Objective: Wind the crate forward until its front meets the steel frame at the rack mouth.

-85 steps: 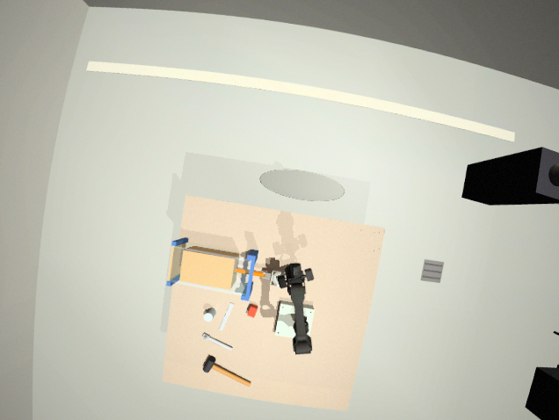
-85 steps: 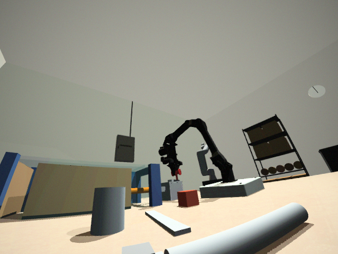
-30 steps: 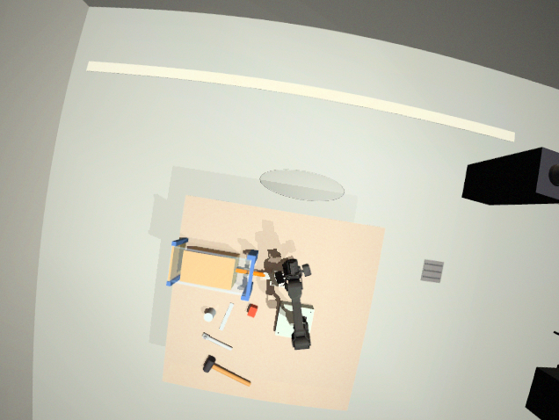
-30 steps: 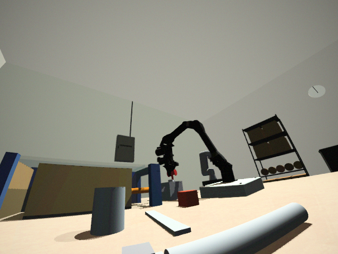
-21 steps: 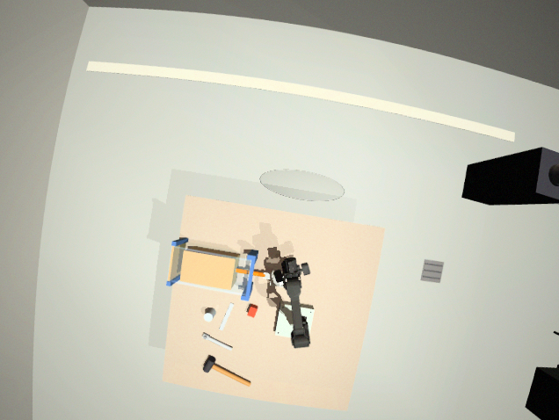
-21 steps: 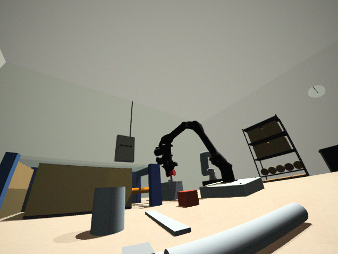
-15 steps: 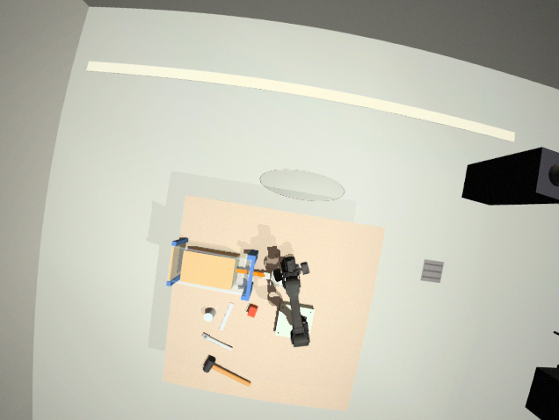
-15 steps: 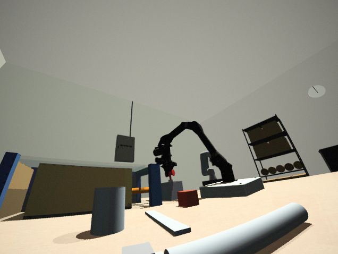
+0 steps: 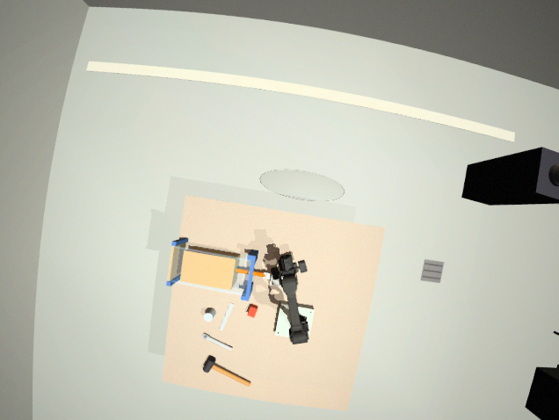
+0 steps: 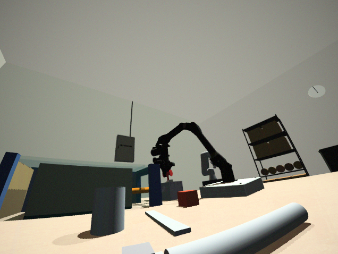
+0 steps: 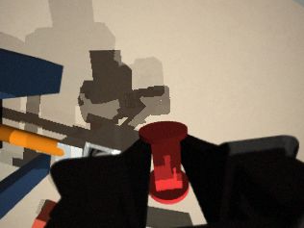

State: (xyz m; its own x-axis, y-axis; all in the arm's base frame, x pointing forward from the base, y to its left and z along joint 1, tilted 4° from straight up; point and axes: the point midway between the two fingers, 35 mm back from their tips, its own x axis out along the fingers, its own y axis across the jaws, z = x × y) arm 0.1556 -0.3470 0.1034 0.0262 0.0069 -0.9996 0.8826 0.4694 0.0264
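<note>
The winch crank handle lies 10 mm ahead of my gripper tip, 50 mm to the left of it and 30 mm below it. Round my gripper tip: winch: 20 mm ahead, 100 mm to the left, 100 mm below; then blue frame: 190 mm ahead, 110 mm to the left, 20 mm below; then red knob: 10 mm behind, 10 mm to the left.
</note>
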